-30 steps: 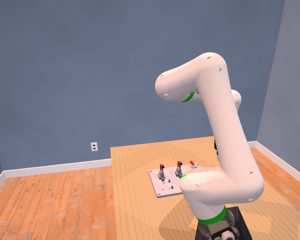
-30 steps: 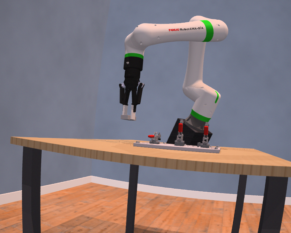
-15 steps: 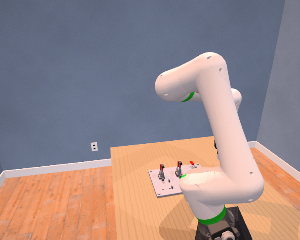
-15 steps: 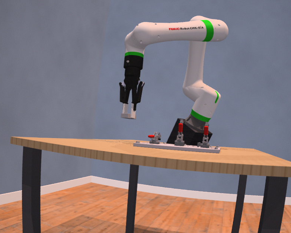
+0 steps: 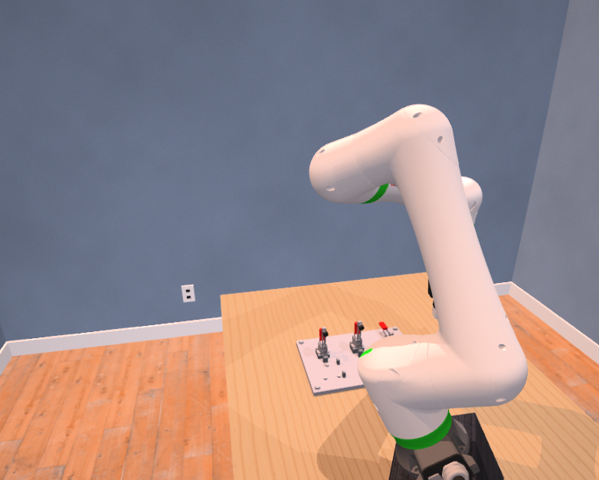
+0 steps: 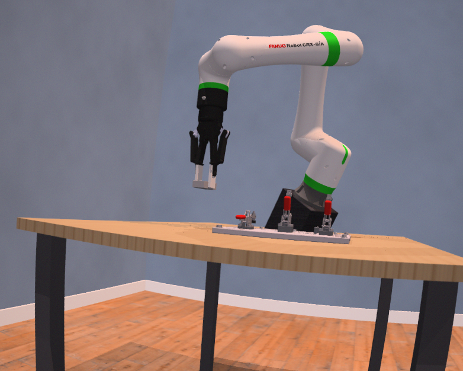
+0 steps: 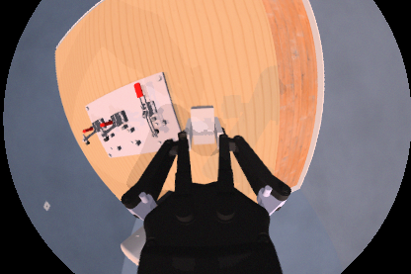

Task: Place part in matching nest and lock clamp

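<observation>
Right now my hand is 4 cm past the grey fixture plate, 25 cm to the right of it and 15 cm above it. Round my hand: pale grey part: 3 cm below.
</observation>
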